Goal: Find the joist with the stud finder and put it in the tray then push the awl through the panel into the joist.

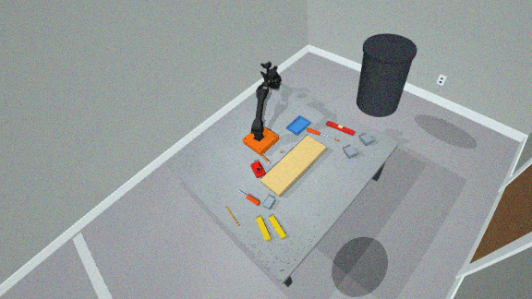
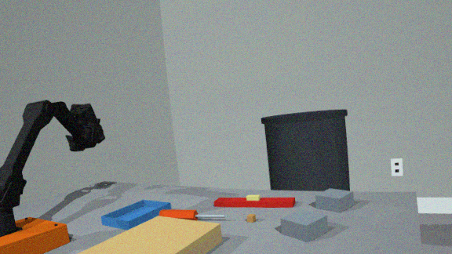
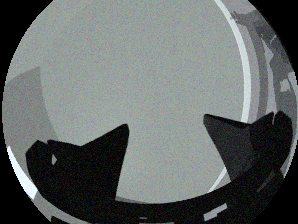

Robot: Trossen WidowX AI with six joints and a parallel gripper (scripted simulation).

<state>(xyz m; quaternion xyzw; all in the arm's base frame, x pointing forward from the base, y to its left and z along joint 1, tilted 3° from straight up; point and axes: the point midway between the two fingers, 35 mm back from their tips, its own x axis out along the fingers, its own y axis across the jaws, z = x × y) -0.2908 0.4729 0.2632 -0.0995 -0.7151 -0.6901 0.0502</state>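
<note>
Right now my gripper tip is 520 mm short of the red stud finder, 710 mm to the left of it and 240 mm above it. From my gripper tip the other things lie so: blue tray (510 mm ahead, 190 mm to the right, 270 mm below); then awl (520 mm ahead, 610 mm to the right, 280 mm below); then red level (800 mm ahead, 30 mm to the right, 270 mm below).
</note>
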